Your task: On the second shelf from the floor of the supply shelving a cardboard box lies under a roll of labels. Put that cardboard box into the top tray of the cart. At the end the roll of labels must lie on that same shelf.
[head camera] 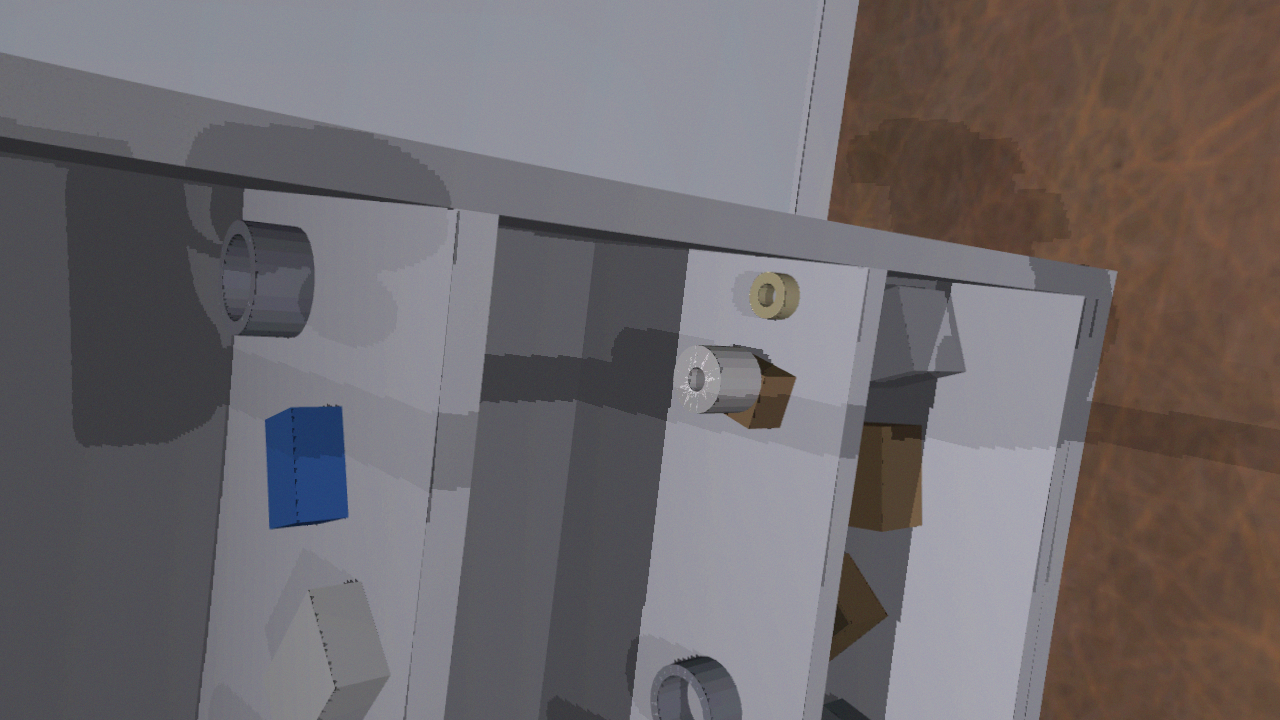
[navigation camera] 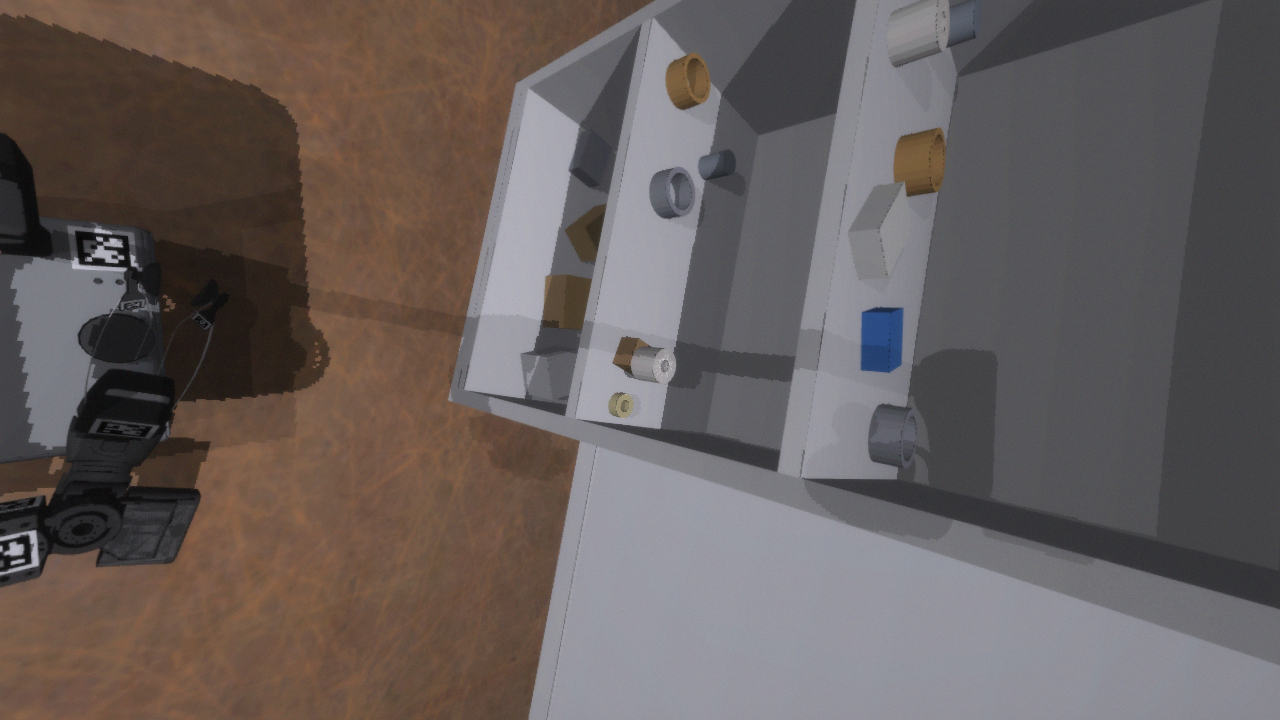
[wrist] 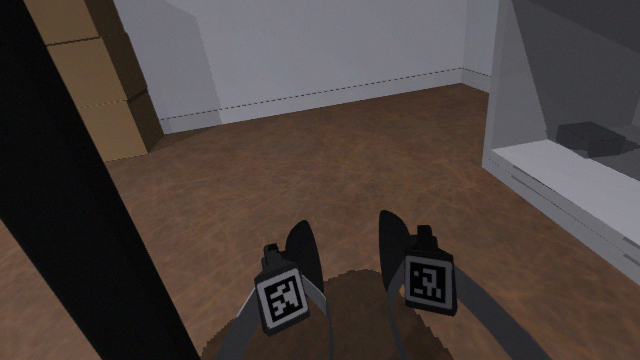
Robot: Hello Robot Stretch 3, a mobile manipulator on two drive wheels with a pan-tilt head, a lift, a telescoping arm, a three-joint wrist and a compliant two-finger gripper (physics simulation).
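Places are measured from the robot's base along level axes (x ahead, y left, z up), in millimetres.
Pixels of known places: gripper, fingertip midpoint: (navigation camera: 185, 272); robot's base at its link origin: (navigation camera: 116, 333).
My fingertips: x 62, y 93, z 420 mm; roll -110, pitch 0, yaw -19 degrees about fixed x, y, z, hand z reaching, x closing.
For each thing: its top centre in the pictures, then the offset to it from my fingertips. Level surfaces: height alone.
- cardboard box at its top centre: (head camera: 728, 386) (navigation camera: 647, 360) dx +666, dy -135, dz +163 mm
- second shelf at its surface level: dz +114 mm
- small yellow roll at its top centre: (head camera: 766, 295) (navigation camera: 625, 406) dx +627, dy -230, dz +138 mm
- grey ring at its top centre: (head camera: 679, 711) (navigation camera: 681, 191) dx +766, dy +226, dz +161 mm
- blue box at its top centre: (head camera: 280, 469) (navigation camera: 896, 339) dx +735, dy -71, dz +610 mm
The cardboard box (head camera: 776, 398) (navigation camera: 625, 352) is small and brown. It sits on the second shelf (head camera: 733, 537) (navigation camera: 633, 295) from the floor, near one side panel, in the sideways-turned head and navigation views. The white roll of labels (head camera: 735, 380) (navigation camera: 648, 364) stands on end on top of it and hides part of it. My gripper (wrist: 346, 241) (navigation camera: 179, 286) is open, with bare floor between its fingertips. It is beside my base, well apart from the shelving. The cart does not show in these views.
A small yellow roll (head camera: 775, 296) (navigation camera: 621, 405) lies beside the box, near the side panel. A grey ring (head camera: 716, 685) (navigation camera: 671, 192) is farther along. The third shelf bears a blue box (head camera: 308, 465) (navigation camera: 881, 339). The wrist view shows stacked cartons (wrist: 90, 70) and the shelving (wrist: 500, 100).
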